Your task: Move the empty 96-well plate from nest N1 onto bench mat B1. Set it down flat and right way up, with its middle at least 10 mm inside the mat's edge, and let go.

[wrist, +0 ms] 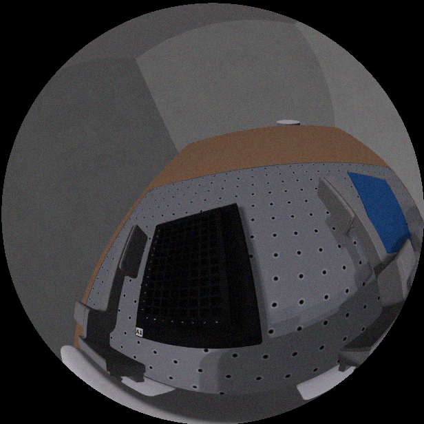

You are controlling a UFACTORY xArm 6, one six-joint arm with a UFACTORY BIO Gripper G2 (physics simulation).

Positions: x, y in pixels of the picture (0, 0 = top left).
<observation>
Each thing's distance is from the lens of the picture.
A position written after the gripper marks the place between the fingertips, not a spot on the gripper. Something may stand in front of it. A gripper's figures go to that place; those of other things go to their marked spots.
gripper (225, 208): 0.10 m
black 96-well plate (188, 285): 0.12 m
black nest (243, 286): 0.12 m
</observation>
